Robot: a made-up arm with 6 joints.
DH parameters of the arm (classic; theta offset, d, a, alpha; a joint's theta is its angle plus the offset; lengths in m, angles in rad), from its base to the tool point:
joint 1: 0 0.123 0 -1.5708
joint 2: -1.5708 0 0.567 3.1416
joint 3: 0 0 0 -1.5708
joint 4: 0 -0.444 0 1.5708
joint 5: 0 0.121 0 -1.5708
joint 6: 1.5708 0 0 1.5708
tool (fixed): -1.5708 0 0 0
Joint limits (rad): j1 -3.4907..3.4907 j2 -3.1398..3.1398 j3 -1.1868..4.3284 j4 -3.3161..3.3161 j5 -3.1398..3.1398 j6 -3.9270..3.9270
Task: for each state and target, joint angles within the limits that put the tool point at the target. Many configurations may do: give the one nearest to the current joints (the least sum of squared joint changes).
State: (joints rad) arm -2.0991 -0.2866 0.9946 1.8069 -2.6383 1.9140
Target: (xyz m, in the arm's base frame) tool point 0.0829 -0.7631 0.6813
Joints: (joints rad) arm -1.5188 0.5927 0.5367 1.9353 -2.6383 1.9140
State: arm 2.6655 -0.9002 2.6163 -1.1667 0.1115 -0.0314
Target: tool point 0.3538 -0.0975 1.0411
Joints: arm 2.7444 -0.1354 2.3604 -1.1723 0.1115 -0.0314
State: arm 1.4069 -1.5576 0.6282 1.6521 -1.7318 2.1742
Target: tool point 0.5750 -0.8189 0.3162
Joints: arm 2.1818 -1.4932 1.0520 1.5607 -1.7318 2.1742
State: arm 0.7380 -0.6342 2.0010 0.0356 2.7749 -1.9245
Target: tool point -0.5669 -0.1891 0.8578
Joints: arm 0.1198 -0.3395 2.2998 0.1287 2.7749 -1.9245
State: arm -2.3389 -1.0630 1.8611 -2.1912 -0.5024 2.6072
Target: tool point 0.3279 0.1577 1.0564
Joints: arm -2.5037 -0.5540 1.3678 -2.1734 -0.5024 2.6072
